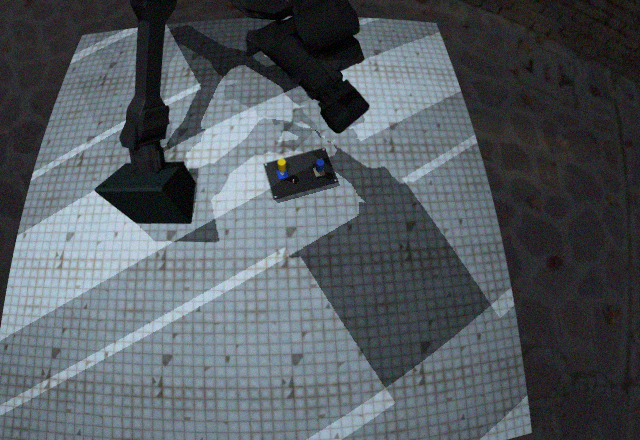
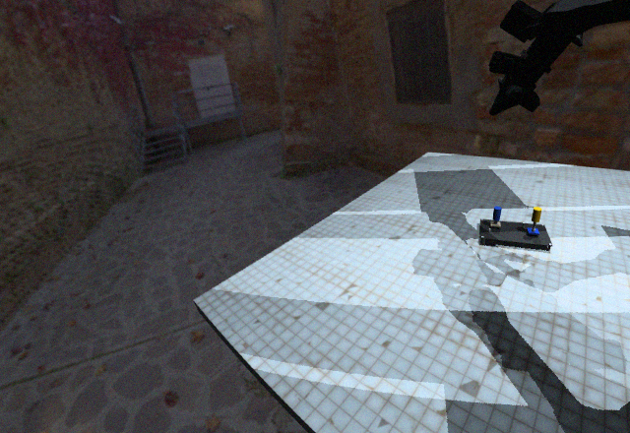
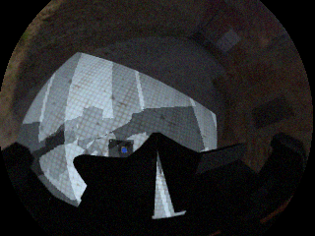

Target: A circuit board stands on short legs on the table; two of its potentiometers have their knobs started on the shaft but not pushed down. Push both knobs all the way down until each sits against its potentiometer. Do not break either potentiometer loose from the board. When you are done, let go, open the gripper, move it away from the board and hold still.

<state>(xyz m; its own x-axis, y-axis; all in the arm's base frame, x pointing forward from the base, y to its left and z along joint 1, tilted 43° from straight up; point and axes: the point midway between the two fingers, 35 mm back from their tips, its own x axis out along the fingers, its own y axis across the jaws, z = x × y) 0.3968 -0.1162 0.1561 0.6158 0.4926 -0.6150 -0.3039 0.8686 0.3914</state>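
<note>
Right now the yellow knob is 230 mm below my gripper tip, 130 mm behind it and 20 mm to the left of it. Round my gripper tip: blue knob (250 mm below, 40 mm behind, 20 mm to the left).
</note>
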